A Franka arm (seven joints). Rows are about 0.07 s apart.
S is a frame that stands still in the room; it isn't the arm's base.
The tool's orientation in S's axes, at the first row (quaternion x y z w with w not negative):
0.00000, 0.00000, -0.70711, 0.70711
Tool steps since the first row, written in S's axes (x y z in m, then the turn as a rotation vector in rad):
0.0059, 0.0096, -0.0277, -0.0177, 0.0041, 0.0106
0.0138, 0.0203, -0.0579, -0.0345, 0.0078, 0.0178
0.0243, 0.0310, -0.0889, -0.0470, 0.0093, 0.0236
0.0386, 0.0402, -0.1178, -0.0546, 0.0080, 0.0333
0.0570, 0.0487, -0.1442, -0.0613, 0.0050, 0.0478
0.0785, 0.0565, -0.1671, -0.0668, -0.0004, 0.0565
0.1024, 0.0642, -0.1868, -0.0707, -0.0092, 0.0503
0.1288, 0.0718, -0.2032, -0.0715, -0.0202, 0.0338
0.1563, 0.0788, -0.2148, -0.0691, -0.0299, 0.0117
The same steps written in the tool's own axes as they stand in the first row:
-0.0096, 0.0059, -0.0277, -0.0041, -0.0177, 0.0106
-0.0203, 0.0138, -0.0579, -0.0078, -0.0345, 0.0178
-0.0310, 0.0243, -0.0889, -0.0093, -0.0470, 0.0236
-0.0402, 0.0386, -0.1178, -0.0080, -0.0546, 0.0333
-0.0487, 0.0570, -0.1442, -0.0050, -0.0613, 0.0478
-0.0565, 0.0785, -0.1671, 0.0004, -0.0668, 0.0565
-0.0642, 0.1024, -0.1868, 0.0092, -0.0707, 0.0503
-0.0718, 0.1288, -0.2032, 0.0202, -0.0715, 0.0338
-0.0788, 0.1563, -0.2148, 0.0299, -0.0691, 0.0117

